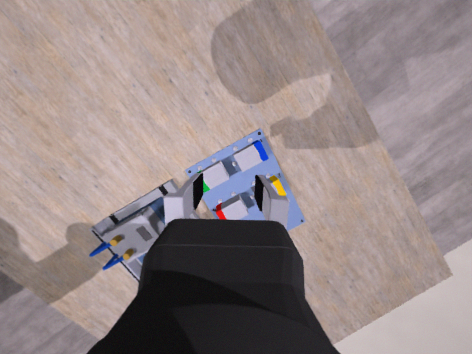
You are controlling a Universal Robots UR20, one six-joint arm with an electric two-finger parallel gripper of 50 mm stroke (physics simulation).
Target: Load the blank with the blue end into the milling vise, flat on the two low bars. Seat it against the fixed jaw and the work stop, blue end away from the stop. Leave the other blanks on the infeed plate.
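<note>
The blank with the blue end [250,156] lies on the blue infeed plate [295,216], near its upper right corner, blue end to the right. The green-ended blank [216,175] lies left of it in the same row. The red-ended blank [233,207] and the yellow-ended blank [278,185] lie in the row below, the latter partly hidden by a finger. My gripper [229,184] is open and empty, high above the plate. The milling vise [131,231] is at lower left, with much of it, including the low bars, hidden behind the gripper body.
Two blue-handled fittings with brass-coloured ends [116,241] stick out from the left side of the vise. The wooden table top [100,100] ends at a slanting edge on the right, with grey floor [425,100] beyond. Small locating pins stand on the plate beside the blanks.
</note>
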